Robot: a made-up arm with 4 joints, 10 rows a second.
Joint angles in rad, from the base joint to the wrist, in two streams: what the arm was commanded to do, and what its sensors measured. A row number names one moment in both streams.
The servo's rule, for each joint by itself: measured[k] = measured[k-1] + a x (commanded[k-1-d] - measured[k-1]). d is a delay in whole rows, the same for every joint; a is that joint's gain. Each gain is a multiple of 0.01, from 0.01 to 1. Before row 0 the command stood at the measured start. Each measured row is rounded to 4 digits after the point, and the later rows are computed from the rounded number. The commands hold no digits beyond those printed.
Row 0, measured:
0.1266 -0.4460 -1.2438 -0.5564
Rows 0 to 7, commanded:
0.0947 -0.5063 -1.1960 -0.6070
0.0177 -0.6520 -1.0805 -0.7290
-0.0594 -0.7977 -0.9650 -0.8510
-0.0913 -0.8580 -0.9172 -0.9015
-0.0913 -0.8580 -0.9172 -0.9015
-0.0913 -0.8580 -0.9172 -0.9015
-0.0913 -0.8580 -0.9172 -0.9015
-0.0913 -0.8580 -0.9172 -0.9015
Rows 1 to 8, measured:
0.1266 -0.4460 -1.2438 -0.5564
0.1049 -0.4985 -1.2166 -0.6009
0.0456 -0.6320 -1.1390 -0.7136
-0.0258 -0.7762 -1.0398 -0.8345
-0.0703 -0.8474 -0.9699 -0.8935
-0.0846 -0.8566 -0.9399 -0.9005
-0.0892 -0.8578 -0.9270 -0.9014
-0.0906 -0.8580 -0.9214 -0.9015
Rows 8 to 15, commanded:
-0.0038 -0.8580 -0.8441 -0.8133
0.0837 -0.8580 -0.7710 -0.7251
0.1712 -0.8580 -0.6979 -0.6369
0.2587 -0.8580 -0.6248 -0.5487
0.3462 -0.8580 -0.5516 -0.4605
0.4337 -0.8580 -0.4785 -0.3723
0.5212 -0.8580 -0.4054 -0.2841
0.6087 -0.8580 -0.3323 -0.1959
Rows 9 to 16, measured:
-0.0911 -0.8580 -0.9190 -0.9015
-0.0317 -0.8580 -0.8763 -0.8239
0.0468 -0.8580 -0.8163 -0.7370
0.1314 -0.8580 -0.7488 -0.6489
0.2180 -0.8580 -0.6781 -0.5607
0.3052 -0.8580 -0.6060 -0.4725
0.3926 -0.8580 -0.5333 -0.3843
0.4800 -0.8580 -0.4604 -0.2961

